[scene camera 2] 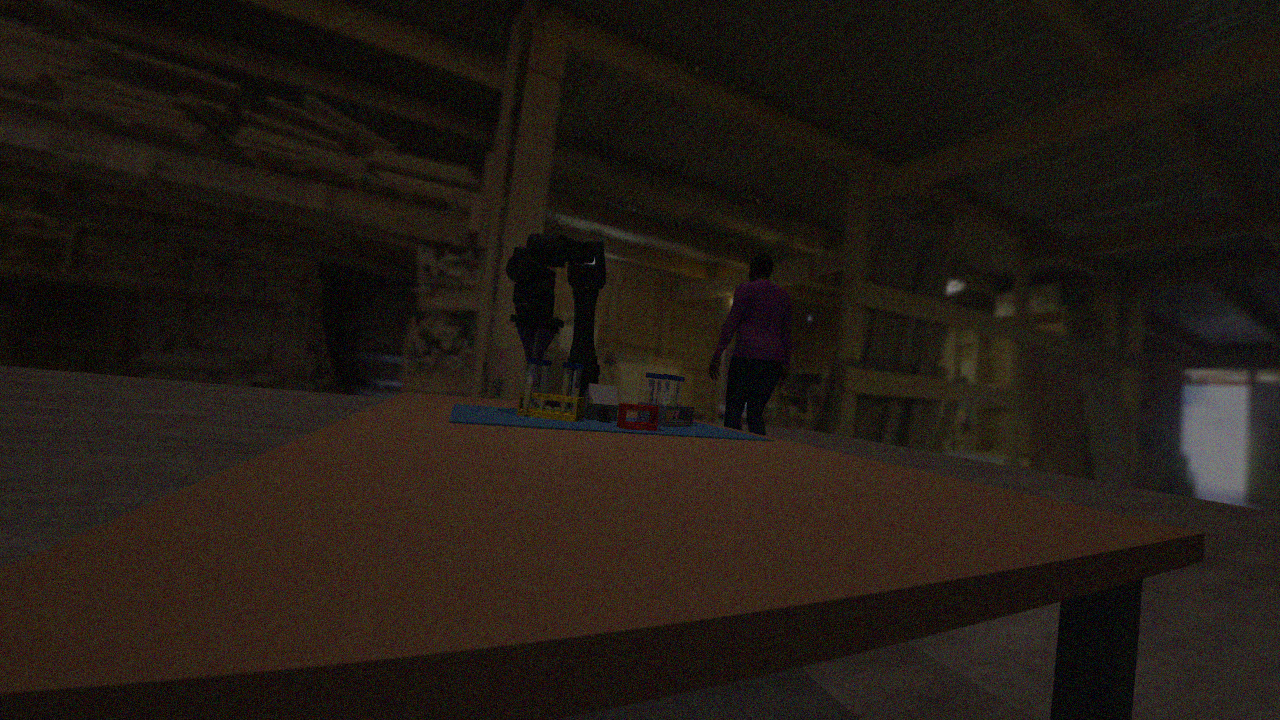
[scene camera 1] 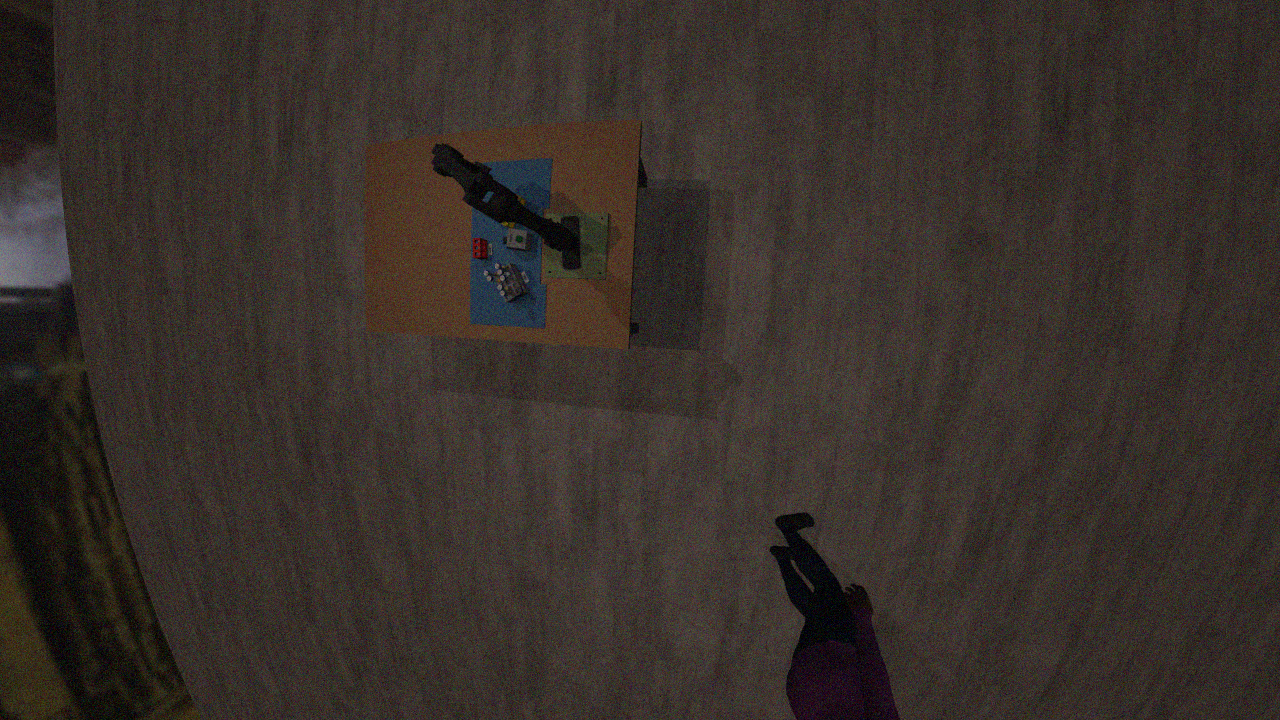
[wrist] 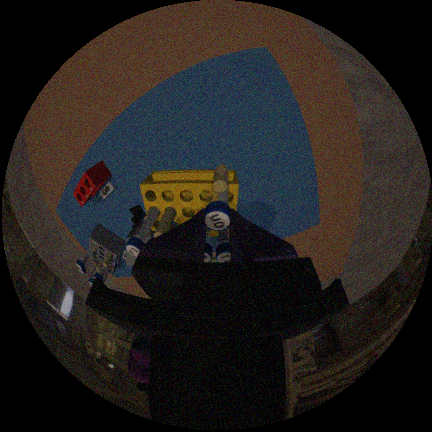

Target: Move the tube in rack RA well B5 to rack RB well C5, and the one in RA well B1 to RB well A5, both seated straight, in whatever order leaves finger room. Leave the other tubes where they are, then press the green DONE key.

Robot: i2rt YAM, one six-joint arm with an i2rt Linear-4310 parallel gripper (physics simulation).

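Places are measured from the arm's base along level axes (x back, y right, z up), in metres.
Pixels of known places: gripper, between the fingertips: [scene camera 2: 533, 364] [wrist: 217, 214]; arm's base, origin of its link: [scene camera 1: 571, 243].
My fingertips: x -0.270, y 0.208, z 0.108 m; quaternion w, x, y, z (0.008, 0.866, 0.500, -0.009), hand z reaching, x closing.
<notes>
For each thing: its top centre in the pictures, then the offset to it from my fingertips. "spot": a spot on its surface instead. Level surfaces: height alone.
- blue-capped tube, centre of its top: [wrist: 218, 217] dx -0.005, dy +0.005, dz +0.013 m
- yellow rack, centre of its top: [wrist: 187, 211] [scene camera 2: 553, 394] [scene camera 1: 505, 207] dx +0.017, dy -0.057, dz -0.063 m
- white box with a green key, a spot on its surface: [scene camera 1: 519, 239] spot: dx +0.085, dy -0.193, dz -0.044 m
- small red rack, centre of its top: [wrist: 82, 190] [scene camera 2: 639, 405] [scene camera 1: 476, 247] dx -0.119, dy -0.204, dz -0.063 m
- blue mat, height of its surface: dz -0.113 m
- small black object, a spot on its surface: [wrist: 136, 214] spot: dx -0.008, dy -0.172, dz -0.103 m
My gripper [wrist: 217, 214] [scene camera 2: 538, 343] is shut on a blue-capped tube [wrist: 221, 199]. The cap faces the wrist camera with a mark like "U0". The tube hangs over the right end of the yellow rack [wrist: 177, 187] [scene camera 2: 551, 413] [scene camera 1: 508, 224]; its tip shows past the rack's back edge. Other blue-capped tubes [wrist: 145, 224] [scene camera 2: 572, 380] stand at the yellow rack. Several tubes [scene camera 2: 665, 390] stand in the grey rack [wrist: 106, 246] [scene camera 1: 513, 286]. A white box with a green key [scene camera 1: 519, 239] sits between the racks. My fingers hide part of the yellow rack, and well labels cannot be read.
A small red rack [wrist: 93, 183] [scene camera 1: 480, 248] [scene camera 2: 638, 415] with a white label stands on the blue mat [wrist: 215, 115] [scene camera 1: 507, 315] [scene camera 2: 487, 414]. A small black object [wrist: 136, 214] is left of the yellow rack. A person [scene camera 1: 827, 653] [scene camera 2: 759, 335] is beyond the table.
</notes>
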